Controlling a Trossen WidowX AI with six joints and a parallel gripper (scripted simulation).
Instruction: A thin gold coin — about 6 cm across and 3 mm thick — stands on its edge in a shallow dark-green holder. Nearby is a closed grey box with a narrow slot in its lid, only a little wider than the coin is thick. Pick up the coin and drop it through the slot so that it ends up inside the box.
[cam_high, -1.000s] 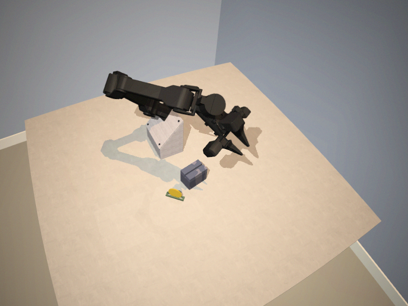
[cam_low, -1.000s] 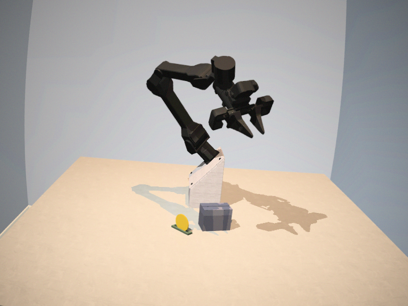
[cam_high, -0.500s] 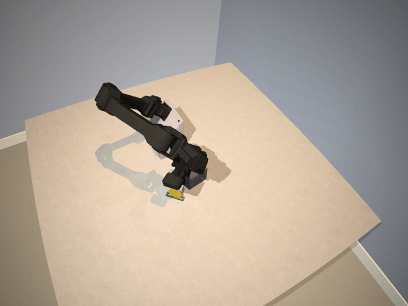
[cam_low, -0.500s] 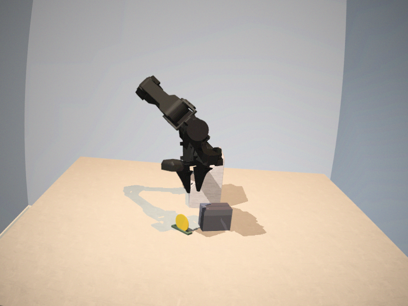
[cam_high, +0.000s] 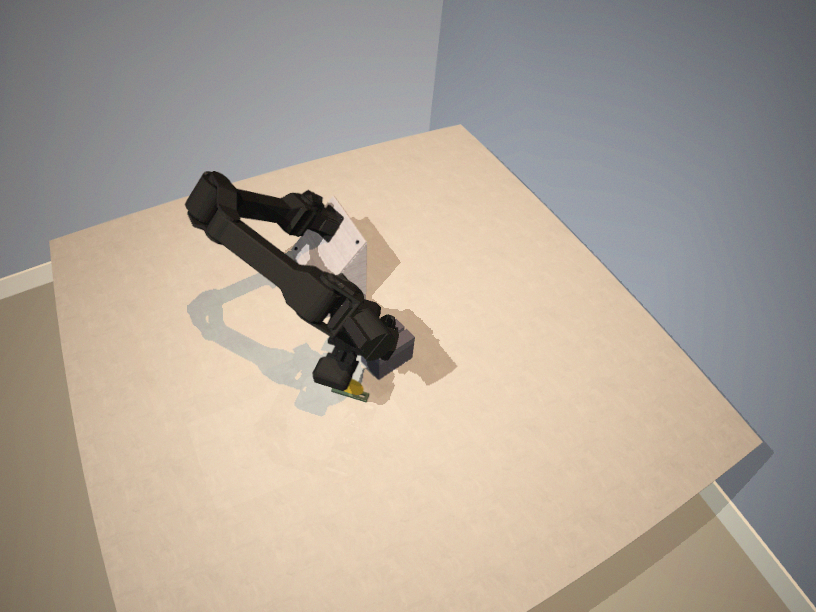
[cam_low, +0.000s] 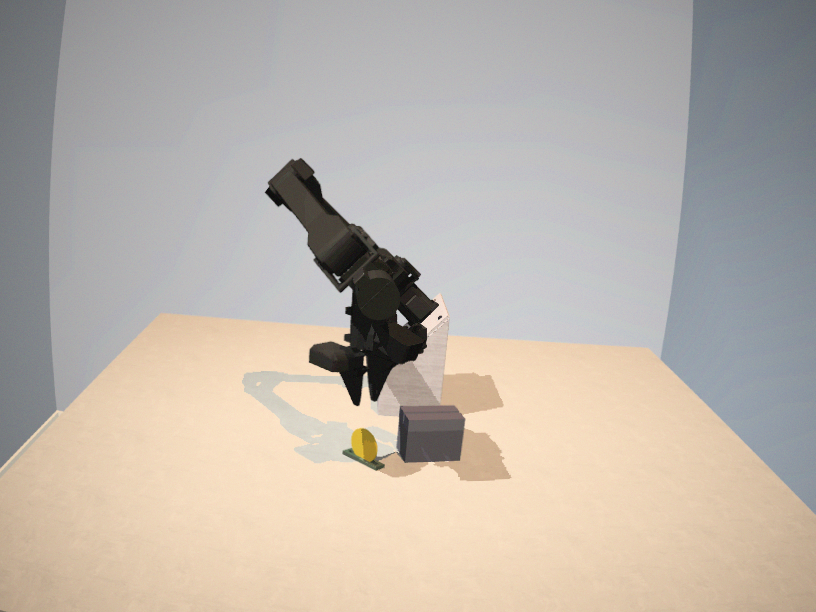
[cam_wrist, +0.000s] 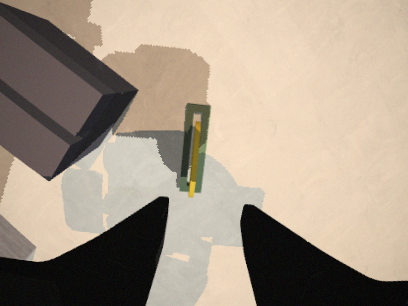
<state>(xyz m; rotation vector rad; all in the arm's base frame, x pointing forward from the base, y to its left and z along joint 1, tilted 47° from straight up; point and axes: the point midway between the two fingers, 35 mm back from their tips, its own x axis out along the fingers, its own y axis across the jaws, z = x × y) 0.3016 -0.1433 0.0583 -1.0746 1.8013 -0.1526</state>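
Now: the coin 70 mm below my gripper tip.
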